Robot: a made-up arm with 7 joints. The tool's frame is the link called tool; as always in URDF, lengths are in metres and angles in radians. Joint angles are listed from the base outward.
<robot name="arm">
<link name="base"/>
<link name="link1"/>
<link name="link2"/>
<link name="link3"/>
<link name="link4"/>
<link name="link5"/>
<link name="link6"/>
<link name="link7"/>
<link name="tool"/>
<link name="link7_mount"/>
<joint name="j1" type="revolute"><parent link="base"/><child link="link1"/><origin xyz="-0.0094 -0.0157 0.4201" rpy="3.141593 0.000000 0.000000"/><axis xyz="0 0 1"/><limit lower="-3.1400" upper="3.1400"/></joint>
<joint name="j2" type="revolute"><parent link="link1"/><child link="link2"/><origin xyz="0.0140 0.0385 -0.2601" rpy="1.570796 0.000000 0.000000"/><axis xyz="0 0 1"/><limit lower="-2.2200" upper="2.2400"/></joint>
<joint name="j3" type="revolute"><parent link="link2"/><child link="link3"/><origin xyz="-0.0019 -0.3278 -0.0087" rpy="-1.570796 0.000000 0.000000"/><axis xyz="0 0 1"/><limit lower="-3.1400" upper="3.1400"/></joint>
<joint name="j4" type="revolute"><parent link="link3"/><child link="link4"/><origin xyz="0.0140 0.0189 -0.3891" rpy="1.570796 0.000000 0.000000"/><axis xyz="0 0 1"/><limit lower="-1.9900" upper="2.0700"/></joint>
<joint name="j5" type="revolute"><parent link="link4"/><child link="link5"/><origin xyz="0.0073 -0.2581 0.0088" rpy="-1.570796 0.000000 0.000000"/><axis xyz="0 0 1"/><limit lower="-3.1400" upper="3.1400"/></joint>
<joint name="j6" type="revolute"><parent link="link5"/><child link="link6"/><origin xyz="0.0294 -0.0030 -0.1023" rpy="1.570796 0.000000 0.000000"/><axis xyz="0 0 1"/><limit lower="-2.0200" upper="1.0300"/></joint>
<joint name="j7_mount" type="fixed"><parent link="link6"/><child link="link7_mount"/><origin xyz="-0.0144 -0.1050 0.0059"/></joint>
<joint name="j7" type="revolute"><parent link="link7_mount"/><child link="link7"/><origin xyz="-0.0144 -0.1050 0.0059" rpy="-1.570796 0.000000 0.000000"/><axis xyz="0 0 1"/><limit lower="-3.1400" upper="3.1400"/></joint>
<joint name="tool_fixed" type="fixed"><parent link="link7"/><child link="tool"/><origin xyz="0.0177 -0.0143 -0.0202" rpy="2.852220 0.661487 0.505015"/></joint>
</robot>
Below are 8 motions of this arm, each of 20 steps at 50 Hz.
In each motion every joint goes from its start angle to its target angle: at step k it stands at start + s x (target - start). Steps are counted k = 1, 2, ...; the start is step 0. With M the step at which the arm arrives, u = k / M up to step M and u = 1 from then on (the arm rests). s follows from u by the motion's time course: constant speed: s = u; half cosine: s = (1 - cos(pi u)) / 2; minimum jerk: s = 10 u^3 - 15 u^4 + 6 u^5.
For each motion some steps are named. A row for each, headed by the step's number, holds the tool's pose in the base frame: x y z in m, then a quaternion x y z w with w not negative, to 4 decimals.
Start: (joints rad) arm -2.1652 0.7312 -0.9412 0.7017 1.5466 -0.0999 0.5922
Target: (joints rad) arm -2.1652 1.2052 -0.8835 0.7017 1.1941 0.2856 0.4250
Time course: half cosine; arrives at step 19
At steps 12, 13, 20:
12: -0.8644 0.8084 0.9595 -0.5683 -0.5945 0.4542 0.3425
13: -0.8672 0.8177 0.9127 -0.5913 -0.5777 0.4641 0.3183
20: -0.8687 0.8343 0.7653 -0.6586 -0.5201 0.4881 0.2400

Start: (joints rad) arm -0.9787 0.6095 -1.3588 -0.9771 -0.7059 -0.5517 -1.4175
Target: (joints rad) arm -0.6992 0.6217 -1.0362 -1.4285 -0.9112 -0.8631 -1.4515
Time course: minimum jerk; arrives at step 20
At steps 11, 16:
11: 0.6425 -0.1258 1.3628 -0.6776 0.6183 -0.3425 0.2032
16: 0.5610 -0.2186 1.3067 -0.5796 0.7189 -0.3016 0.2375

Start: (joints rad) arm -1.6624 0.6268 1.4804 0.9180 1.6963 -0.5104 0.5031
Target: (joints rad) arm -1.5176 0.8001 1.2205 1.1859 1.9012 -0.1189 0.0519
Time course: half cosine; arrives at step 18
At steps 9, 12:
9: 0.5386 0.7528 1.3151 0.8287 0.2806 0.4821 0.0466
12: 0.5818 0.7504 1.2471 0.8585 0.2329 0.4545 0.0459

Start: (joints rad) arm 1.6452 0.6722 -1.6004 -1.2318 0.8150 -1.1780 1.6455
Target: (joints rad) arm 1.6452 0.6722 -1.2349 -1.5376 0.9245 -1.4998 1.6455
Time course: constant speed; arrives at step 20
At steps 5, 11, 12, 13, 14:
5: -0.4909 -0.3079 1.3307 -0.5036 0.0126 0.6995 0.5068
11: -0.4408 -0.2486 1.3277 -0.5005 0.0733 0.6314 0.5877
12: -0.4316 -0.2400 1.3271 -0.4994 0.0837 0.6192 0.6001
13: -0.4222 -0.2317 1.3263 -0.4983 0.0942 0.6067 0.6122
14: -0.4126 -0.2237 1.3255 -0.4969 0.1047 0.5940 0.6239

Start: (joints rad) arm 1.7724 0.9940 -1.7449 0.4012 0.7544 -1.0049 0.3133
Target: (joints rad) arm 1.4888 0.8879 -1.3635 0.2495 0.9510 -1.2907 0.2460
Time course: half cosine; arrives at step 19
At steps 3, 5, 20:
3: -0.1455 -0.9386 1.4549 -0.0591 -0.1700 -0.8066 0.5630
5: -0.1212 -0.9296 1.4624 -0.0795 -0.1755 -0.8102 0.5536
20: 0.0755 -0.8140 1.5195 -0.2613 -0.2513 -0.8044 0.4707

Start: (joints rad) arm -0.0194 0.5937 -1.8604 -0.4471 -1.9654 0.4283 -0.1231
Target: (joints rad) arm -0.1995 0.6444 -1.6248 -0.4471 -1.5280 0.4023 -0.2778
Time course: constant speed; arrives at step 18
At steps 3, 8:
3: 0.6952 -0.3281 1.6862 -0.4460 0.4126 -0.7939 0.0230
8: 0.7050 -0.2821 1.6966 0.4520 -0.3817 0.8057 0.0276

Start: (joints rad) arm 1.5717 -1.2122 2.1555 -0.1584 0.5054 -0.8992 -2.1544
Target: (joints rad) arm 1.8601 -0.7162 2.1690 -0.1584 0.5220 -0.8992 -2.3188
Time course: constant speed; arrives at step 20
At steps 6, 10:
6: 0.1336 0.8766 1.4058 -0.5358 0.0904 -0.8392 0.0226
10: 0.1734 0.7911 1.4930 -0.5252 0.1453 -0.8376 0.0401

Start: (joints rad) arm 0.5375 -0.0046 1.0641 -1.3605 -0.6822 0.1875 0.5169
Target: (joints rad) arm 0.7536 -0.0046 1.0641 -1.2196 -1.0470 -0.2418 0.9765
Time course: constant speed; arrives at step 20
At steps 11, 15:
11: 0.0574 0.4851 1.5683 -0.5915 -0.5119 -0.6086 0.1329
15: 0.0609 0.4813 1.5728 -0.5766 -0.5277 -0.6115 0.1231

